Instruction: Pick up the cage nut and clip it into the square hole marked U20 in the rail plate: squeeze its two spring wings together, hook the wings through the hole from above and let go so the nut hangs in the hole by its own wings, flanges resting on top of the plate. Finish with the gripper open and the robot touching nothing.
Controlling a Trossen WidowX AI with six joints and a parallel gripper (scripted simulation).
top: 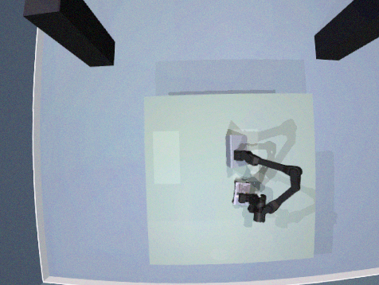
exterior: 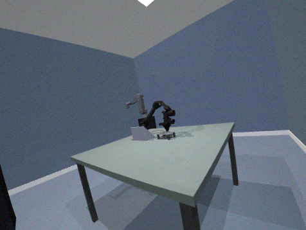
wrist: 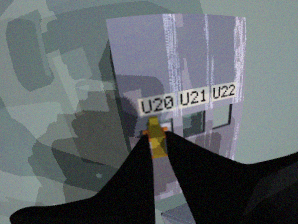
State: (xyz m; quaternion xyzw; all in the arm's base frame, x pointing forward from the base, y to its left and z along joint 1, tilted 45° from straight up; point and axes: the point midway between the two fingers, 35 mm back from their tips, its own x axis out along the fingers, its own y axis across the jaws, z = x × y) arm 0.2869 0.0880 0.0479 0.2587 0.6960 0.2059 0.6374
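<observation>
My gripper tip is 1 cm above the cage nut.
</observation>
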